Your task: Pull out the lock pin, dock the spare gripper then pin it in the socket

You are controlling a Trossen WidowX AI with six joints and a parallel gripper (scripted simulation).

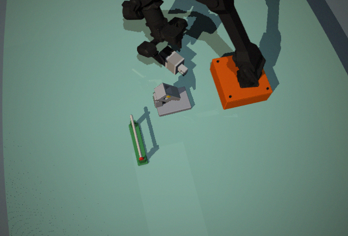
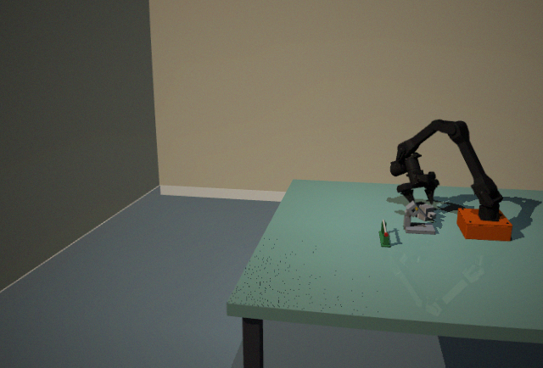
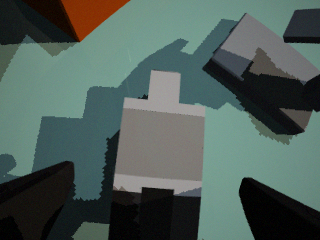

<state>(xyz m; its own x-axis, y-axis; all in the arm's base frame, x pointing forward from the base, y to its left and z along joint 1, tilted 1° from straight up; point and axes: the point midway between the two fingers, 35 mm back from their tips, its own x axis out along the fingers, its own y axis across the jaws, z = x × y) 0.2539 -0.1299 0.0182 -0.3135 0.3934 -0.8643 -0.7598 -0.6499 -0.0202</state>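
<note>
The spare gripper lies 1 cm behind my gripper tip, 1 cm to the left of it and 3 cm below it. Round my gripper tip: green cradle: 14 cm ahead, 28 cm to the left, 3 cm below; grey mount: 3 cm ahead, 15 cm to the left.
</note>
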